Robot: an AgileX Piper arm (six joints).
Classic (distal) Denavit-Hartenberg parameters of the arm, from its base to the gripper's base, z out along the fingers. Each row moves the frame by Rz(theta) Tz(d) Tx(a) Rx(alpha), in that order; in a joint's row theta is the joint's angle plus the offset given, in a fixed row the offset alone. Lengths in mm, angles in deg.
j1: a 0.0; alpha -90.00; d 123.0; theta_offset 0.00
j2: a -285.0; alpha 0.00; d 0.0; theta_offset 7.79
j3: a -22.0; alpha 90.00; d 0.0; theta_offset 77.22
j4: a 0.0; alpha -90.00; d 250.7; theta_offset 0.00
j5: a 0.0; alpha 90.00; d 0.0; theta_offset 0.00
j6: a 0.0; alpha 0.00; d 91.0; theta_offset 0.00
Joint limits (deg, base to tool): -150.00..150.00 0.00..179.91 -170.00..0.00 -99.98..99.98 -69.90..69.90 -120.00..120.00
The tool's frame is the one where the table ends.
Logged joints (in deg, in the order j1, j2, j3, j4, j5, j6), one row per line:
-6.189, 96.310, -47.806, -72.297, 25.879, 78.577
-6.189, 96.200, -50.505, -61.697, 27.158, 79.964
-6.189, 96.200, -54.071, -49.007, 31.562, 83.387
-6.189, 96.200, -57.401, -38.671, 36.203, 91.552
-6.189, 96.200, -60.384, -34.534, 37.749, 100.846
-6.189, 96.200, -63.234, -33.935, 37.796, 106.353
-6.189, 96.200, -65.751, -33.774, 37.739, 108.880
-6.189, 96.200, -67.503, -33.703, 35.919, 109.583
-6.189, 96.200, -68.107, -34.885, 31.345, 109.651
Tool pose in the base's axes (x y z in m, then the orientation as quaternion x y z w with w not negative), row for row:
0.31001, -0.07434, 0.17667, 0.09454, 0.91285, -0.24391, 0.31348
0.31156, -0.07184, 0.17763, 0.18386, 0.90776, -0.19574, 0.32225
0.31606, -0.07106, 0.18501, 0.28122, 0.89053, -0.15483, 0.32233
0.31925, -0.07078, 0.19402, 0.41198, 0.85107, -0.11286, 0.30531
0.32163, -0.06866, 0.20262, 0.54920, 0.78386, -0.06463, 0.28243
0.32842, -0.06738, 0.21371, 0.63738, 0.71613, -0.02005, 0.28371
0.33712, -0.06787, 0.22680, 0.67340, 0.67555, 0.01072, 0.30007
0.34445, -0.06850, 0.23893, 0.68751, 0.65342, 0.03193, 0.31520
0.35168, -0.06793, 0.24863, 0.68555, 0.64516, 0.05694, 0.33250
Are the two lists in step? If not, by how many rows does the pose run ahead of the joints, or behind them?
The pose runs 1 row behind the joints: the pose in row i belongs to the joints in row i - 1.
